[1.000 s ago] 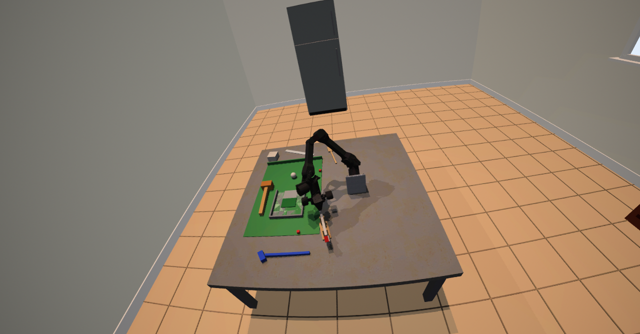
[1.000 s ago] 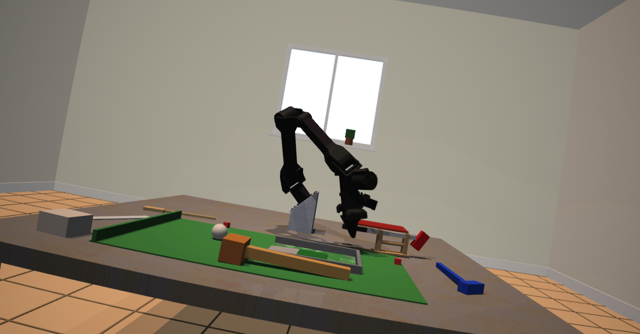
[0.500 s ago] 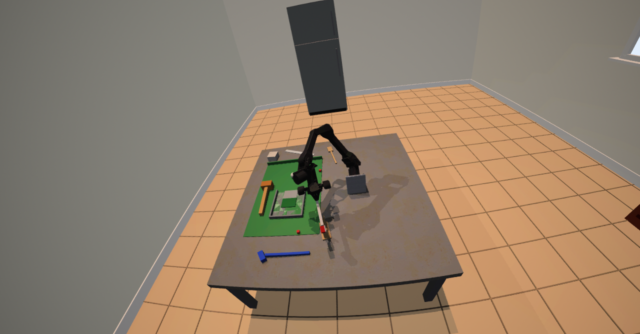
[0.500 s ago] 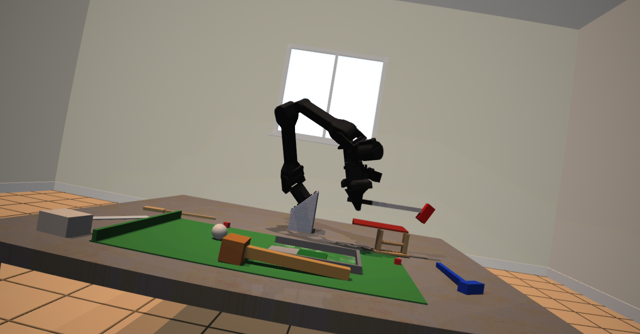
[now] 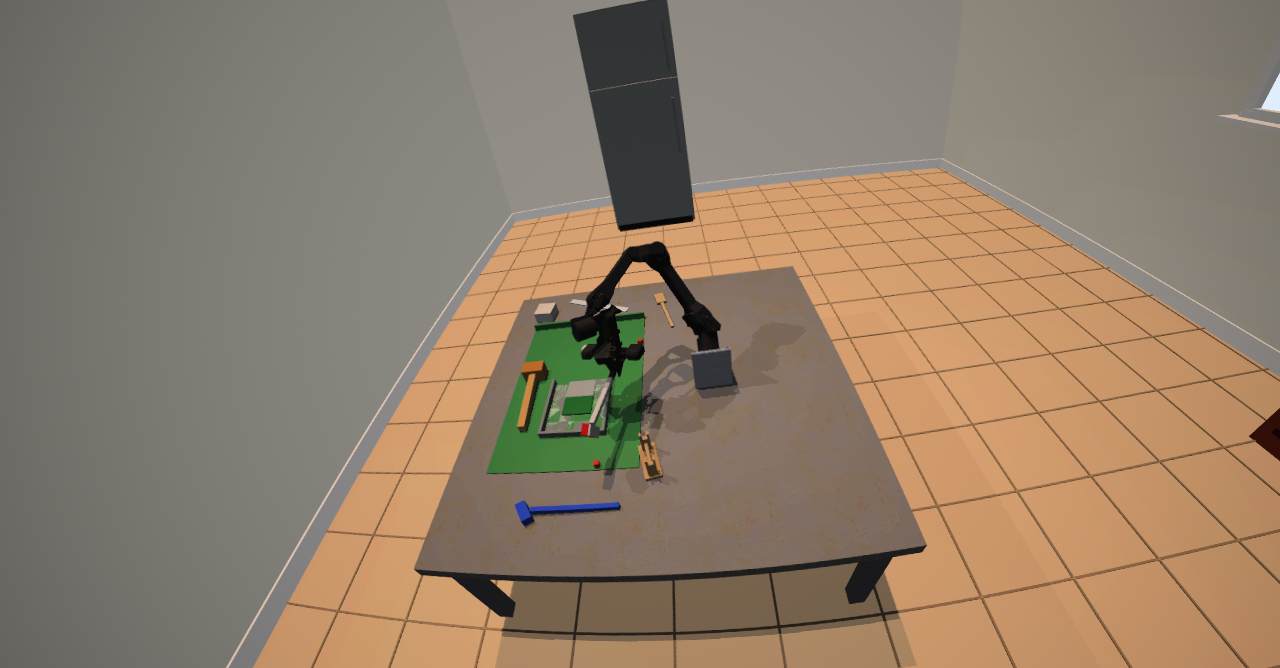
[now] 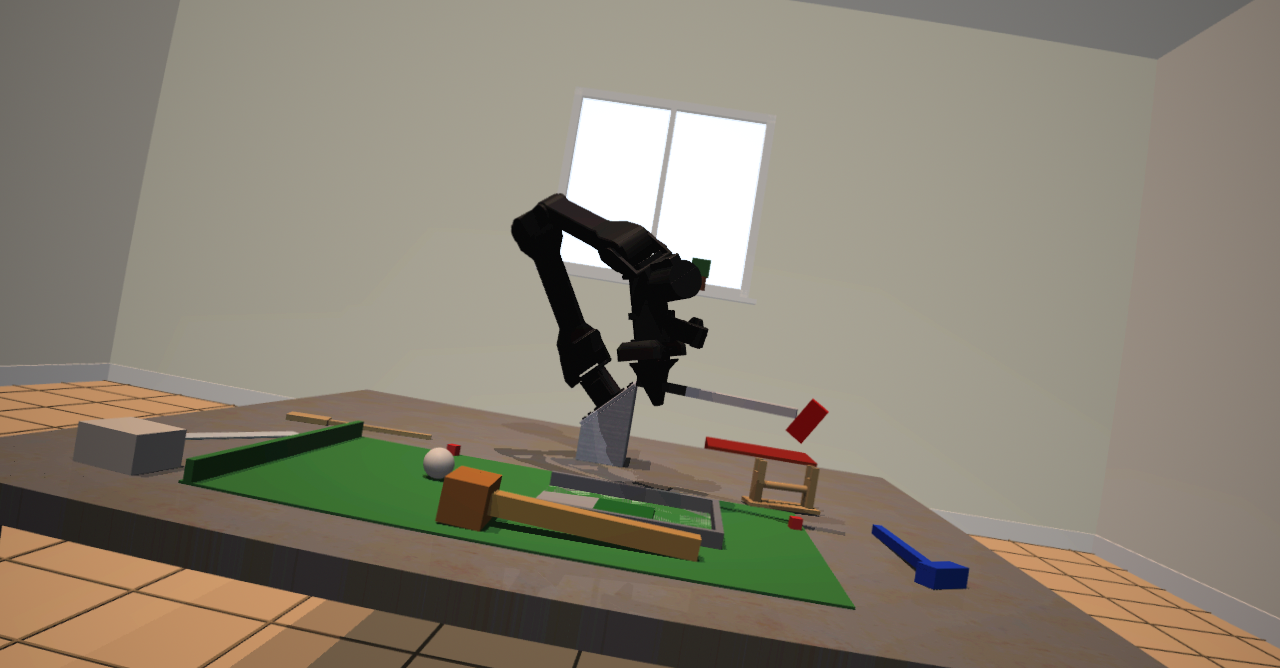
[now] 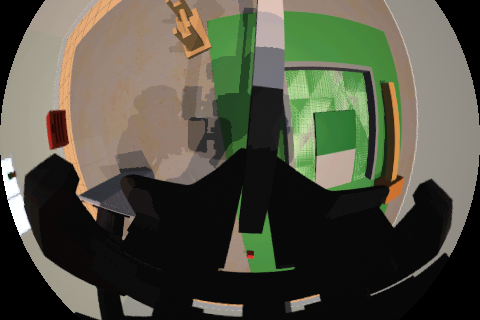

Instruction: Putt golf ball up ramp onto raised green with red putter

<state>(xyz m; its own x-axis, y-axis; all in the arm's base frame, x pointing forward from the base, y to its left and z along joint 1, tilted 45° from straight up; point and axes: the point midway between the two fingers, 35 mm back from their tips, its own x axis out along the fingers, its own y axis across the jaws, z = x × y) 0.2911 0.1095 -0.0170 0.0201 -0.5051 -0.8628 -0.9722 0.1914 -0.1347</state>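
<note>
Now: gripper tip 2 cm short of the red putter, 11 cm to the right of it and 2 cm below it. Also, from my gripper tip: blue putter (15 cm ahead, 37 cm to the left, 13 cm below); white golf ball (16 cm ahead, 28 cm to the right, 12 cm below); wooden stand (8 cm behind, 22 cm to the left, 11 cm below).
</note>
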